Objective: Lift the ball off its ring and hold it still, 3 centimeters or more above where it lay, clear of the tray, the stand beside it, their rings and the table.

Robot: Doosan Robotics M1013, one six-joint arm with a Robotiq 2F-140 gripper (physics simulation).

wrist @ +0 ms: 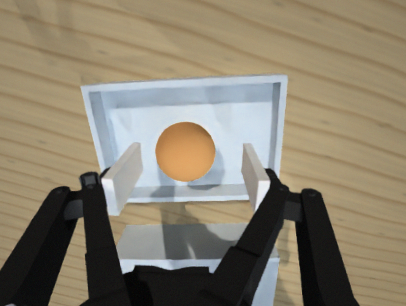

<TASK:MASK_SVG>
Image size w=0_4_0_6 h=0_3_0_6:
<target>my gripper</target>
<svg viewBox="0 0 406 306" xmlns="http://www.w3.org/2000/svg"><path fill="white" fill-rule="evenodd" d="M0 270L0 306L48 306L78 218L84 217L87 251L85 253L89 299L80 306L252 306L256 290L280 229L283 228L284 219L295 221L303 306L360 306L354 298L322 194L311 188L305 188L301 193L289 191L289 187L281 183L274 170L263 167L251 143L243 143L241 173L254 215L235 247L231 246L214 273L209 273L209 267L190 266L168 270L153 265L135 265L133 271L122 273L108 214L120 215L144 171L140 143L132 143L114 165L105 169L100 175L97 172L87 172L79 176L81 190L71 192L67 186L56 187L51 190Z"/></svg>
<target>orange ball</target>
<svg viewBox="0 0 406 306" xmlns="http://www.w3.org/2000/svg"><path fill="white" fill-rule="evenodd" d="M178 122L167 127L159 136L155 148L156 160L160 169L168 177L182 182L194 181L204 176L212 167L215 159L215 144L209 132L202 126L193 122Z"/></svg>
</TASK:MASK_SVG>
